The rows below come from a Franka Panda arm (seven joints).
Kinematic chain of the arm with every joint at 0, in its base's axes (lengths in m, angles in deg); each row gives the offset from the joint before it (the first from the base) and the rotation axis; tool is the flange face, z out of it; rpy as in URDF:
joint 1: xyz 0 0 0.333 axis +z
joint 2: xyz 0 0 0 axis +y
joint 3: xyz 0 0 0.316 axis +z
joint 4: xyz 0.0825 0 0 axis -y
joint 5: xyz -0.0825 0 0.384 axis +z
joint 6: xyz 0 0 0 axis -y
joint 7: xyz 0.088 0 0 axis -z
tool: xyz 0 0 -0.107 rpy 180 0 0
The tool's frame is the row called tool.
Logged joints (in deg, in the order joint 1, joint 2, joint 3, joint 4, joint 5, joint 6, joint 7), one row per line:
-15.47, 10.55, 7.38, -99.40, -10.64, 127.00, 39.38
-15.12, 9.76, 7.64, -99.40, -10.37, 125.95, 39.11
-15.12, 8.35, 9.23, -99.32, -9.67, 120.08, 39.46
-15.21, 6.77, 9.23, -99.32, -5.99, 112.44, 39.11
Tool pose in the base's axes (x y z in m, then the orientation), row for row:
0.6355, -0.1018, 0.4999, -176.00, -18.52, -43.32
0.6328, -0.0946, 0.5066, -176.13, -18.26, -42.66
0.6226, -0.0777, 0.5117, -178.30, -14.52, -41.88
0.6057, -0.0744, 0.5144, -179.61, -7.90, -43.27
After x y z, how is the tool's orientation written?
As angles about the fixed x, y, z axes (roll, pitch, yaw), in degrees.
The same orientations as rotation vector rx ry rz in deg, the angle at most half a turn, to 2 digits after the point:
162.56, -63.49, 28.69
163.05, -62.65, 28.29
163.61, -62.25, 21.76
164.61, -65.25, 11.59

